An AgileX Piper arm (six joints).
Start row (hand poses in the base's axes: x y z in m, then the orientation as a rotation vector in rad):
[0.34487, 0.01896, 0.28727, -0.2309, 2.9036, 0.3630]
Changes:
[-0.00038, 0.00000, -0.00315, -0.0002, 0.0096, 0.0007]
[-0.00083, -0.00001, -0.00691, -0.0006, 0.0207, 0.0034]
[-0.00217, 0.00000, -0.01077, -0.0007, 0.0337, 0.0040]
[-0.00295, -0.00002, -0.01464, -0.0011, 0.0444, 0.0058]
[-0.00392, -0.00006, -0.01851, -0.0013, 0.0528, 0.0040]
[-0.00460, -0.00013, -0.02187, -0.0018, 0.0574, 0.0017]
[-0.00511, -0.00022, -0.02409, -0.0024, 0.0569, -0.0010]
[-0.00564, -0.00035, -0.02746, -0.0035, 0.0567, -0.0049]
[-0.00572, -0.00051, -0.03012, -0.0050, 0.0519, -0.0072]
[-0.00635, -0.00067, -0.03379, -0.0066, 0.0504, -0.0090]
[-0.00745, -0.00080, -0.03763, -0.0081, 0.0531, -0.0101]
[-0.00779, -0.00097, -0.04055, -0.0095, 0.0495, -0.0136]
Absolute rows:
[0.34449, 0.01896, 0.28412, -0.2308, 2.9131, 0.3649]
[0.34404, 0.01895, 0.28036, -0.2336, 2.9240, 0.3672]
[0.34270, 0.01896, 0.27650, -0.2330, 2.9368, 0.3701]
[0.34192, 0.01894, 0.27263, -0.2344, 2.9474, 0.3721]
[0.34095, 0.01890, 0.26876, -0.2308, 2.9557, 0.3734]
[0.34027, 0.01883, 0.26540, -0.2269, 2.9604, 0.3733]
[0.33976, 0.01874, 0.26318, -0.2230, 2.9601, 0.3719]
[0.33923, 0.01861, 0.25981, -0.2175, 2.9602, 0.3696]
[0.33915, 0.01845, 0.25715, -0.2149, 2.9558, 0.3659]
[0.33852, 0.01829, 0.25348, -0.2127, 2.9548, 0.3629]
[0.33742, 0.01816, 0.24964, -0.2109, 2.9578, 0.3611]
[0.33708, 0.01799, 0.24672, -0.2064, 2.9546, 0.3577]

